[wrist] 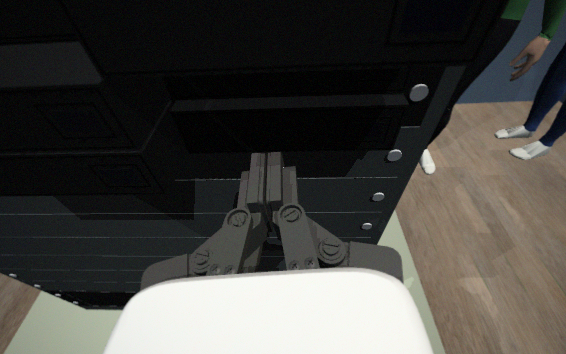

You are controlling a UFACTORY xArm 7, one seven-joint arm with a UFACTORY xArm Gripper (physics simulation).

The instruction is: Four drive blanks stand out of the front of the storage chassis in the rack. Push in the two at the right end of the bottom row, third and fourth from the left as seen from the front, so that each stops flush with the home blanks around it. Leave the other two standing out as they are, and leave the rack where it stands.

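Places are measured from the arm's base along level axes (x ahead, y left, z up), in millimetres.
Pixels of known places: gripper, fingertip midpoint: (271, 164).
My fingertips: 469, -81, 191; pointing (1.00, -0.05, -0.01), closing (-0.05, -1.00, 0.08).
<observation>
For each thing: its top centre in the pictures, then the offset to it from my fingertips, as dx, dy, dz. "spot": a spot on its surface instead. Level surfaces: height alone.
- storage chassis at a spot on its surface: (250, 45) spot: -35, +0, +81
- dark block at a spot on its surface: (120, 120) spot: -31, +48, +58
- grey face at a spot on its surface: (45, 65) spot: -14, +74, +72
- dark rack at a spot on its surface: (320, 192) spot: +12, -35, -48
- pale green mat at its surface level: dz -429
The front of the storage chassis (250, 45) fills the upper part of the wrist view, very dark. At its lower right a wide dark drive front (295, 127) with a thin lighter ledge along its top lies just beyond the fingertips. To its left a dark block (120, 120) with slanted edges appears to stand out farther; a grey face (45, 65) shows at the far left. Which blanks these are, and whether any is flush, I cannot tell. My gripper (271, 164) is shut and empty, its tips in front of the rack near the drive front's lower edge. Contact cannot be made out.
The dark rack (320, 192) continues below the chassis as panels with thin light seams. Round silver screws (419, 92) (394, 155) run down its right edge. A pale green mat (65, 320) lies under it on the wooden floor (480, 225). People stand at the upper right.
</observation>
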